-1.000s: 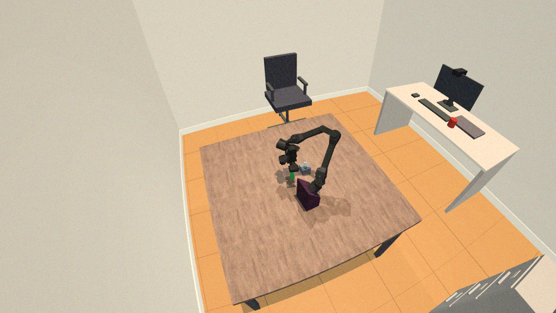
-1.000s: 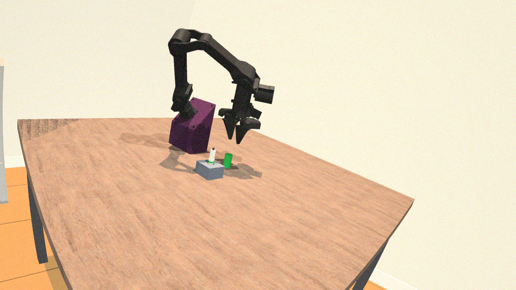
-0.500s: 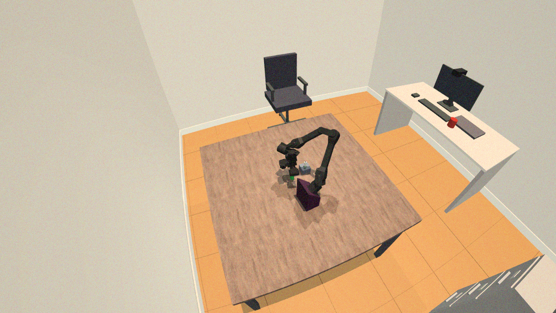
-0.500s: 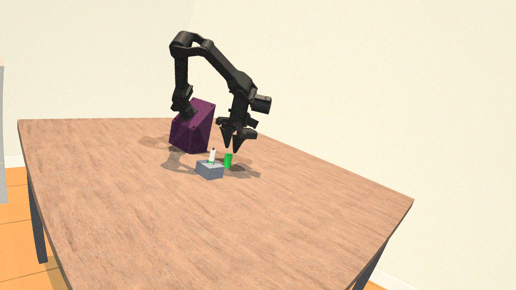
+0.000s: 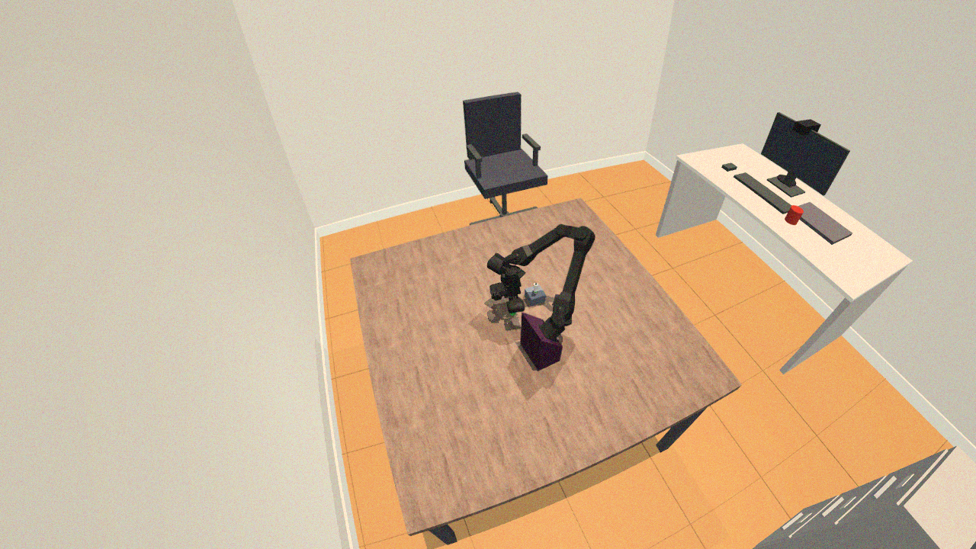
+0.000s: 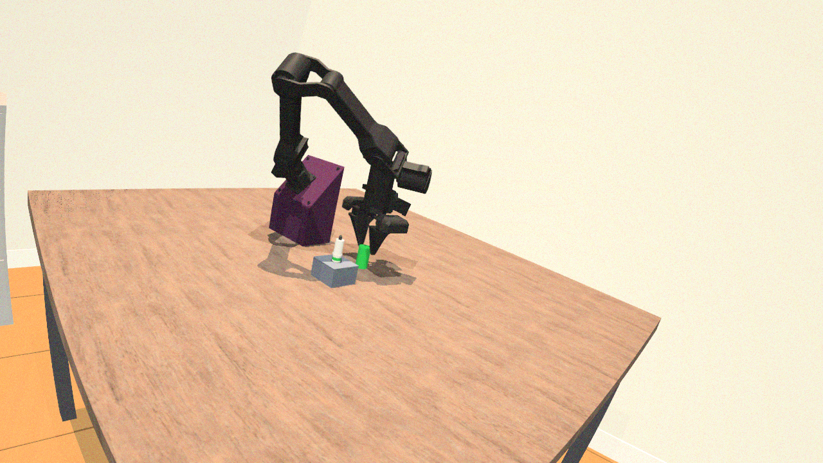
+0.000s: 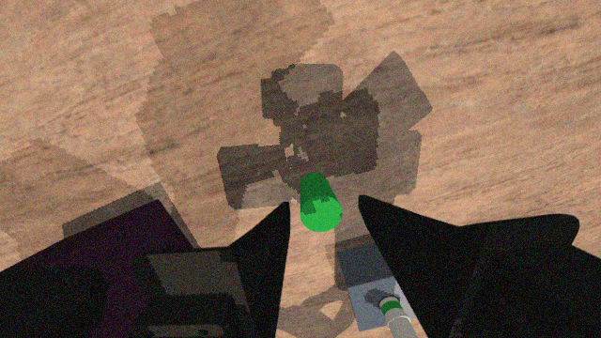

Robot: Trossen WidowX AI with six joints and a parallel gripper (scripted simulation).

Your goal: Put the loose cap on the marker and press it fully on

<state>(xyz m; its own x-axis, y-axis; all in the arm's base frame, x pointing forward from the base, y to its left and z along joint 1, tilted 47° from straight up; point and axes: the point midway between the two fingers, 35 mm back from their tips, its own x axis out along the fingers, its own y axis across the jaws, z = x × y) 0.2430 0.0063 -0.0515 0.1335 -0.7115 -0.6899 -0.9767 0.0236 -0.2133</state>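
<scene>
My gripper tip is 20 mm above the green cap. Also, from my gripper tip: marker 120 mm to the right, 40 mm ahead, 30 mm above; grey holder block 120 mm to the right, 40 mm ahead, 20 mm below.
</scene>
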